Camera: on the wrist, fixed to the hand. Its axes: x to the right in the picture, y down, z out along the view.
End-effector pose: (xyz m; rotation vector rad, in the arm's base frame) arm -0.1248 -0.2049 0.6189 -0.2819 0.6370 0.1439
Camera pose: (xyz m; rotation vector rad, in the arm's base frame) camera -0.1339 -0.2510 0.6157 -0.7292 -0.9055 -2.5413
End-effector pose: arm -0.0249 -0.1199 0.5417 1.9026 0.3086 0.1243
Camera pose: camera -0.0434 -0.0893 0.5111 -0.2001 2.0413 -2.1997
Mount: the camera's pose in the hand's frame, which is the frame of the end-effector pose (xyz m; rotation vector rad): -0.0074 -0.0412 -0.0215 0.1221 -0.6496 -3.0003
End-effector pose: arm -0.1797 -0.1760 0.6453 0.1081 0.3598 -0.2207
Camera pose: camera -0.2033 -0.2114 0.6253 0.4809 0.4669 2.9926
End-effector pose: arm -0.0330 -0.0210 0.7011 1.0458 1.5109 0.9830
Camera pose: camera -0.0587 -0.0417 0.6676 -1.1693 0.8454 -1.4197
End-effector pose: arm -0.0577 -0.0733 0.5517 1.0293 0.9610 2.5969
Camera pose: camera -0.0691 -0.0551 0.5098 -0.2378 0.7517 -0.3033
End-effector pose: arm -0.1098 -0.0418 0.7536 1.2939 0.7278 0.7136
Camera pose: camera -0.1291 -0.0409 0.7107 -0.5166 1.1307 -2.0101
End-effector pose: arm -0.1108 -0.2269 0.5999 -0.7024 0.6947 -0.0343
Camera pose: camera -0.1213 -0.2694 0.6172 -0.9042 -1.4917 -2.3725
